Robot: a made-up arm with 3 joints.
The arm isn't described. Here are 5 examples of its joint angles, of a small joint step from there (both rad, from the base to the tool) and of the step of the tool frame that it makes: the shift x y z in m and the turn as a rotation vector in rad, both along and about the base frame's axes.
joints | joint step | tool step
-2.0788 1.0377 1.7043 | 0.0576 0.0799 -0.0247 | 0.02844 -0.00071 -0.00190 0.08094 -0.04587 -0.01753
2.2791 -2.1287 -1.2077 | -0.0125 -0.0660 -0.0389 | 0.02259 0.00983 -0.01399 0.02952 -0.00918 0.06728
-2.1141 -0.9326 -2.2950 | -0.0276 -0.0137 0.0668 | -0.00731 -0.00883 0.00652 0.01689 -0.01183 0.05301
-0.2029 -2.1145 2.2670 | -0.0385 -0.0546 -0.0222 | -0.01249 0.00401 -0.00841 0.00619 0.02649 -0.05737
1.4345 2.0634 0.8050 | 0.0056 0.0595 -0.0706 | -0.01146 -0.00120 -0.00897 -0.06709 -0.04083 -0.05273
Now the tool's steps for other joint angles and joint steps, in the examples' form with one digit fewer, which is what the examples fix.
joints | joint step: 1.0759 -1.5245 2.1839 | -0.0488 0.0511 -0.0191
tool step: 0.0195 0.0056 -0.0061 -0.0349 0.0502 0.0419
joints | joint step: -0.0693 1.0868 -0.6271 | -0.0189 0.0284 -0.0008
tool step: -0.0069 0.0031 -0.0088 0.0015 0.0193 0.0284
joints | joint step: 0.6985 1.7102 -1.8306 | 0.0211 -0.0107 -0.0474
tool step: 0.0045 -0.0001 0.0014 -0.0287 -0.0274 -0.0387
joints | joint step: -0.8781 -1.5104 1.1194 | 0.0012 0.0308 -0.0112
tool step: 0.0040 0.0015 -0.0013 0.0308 -0.0004 0.0111
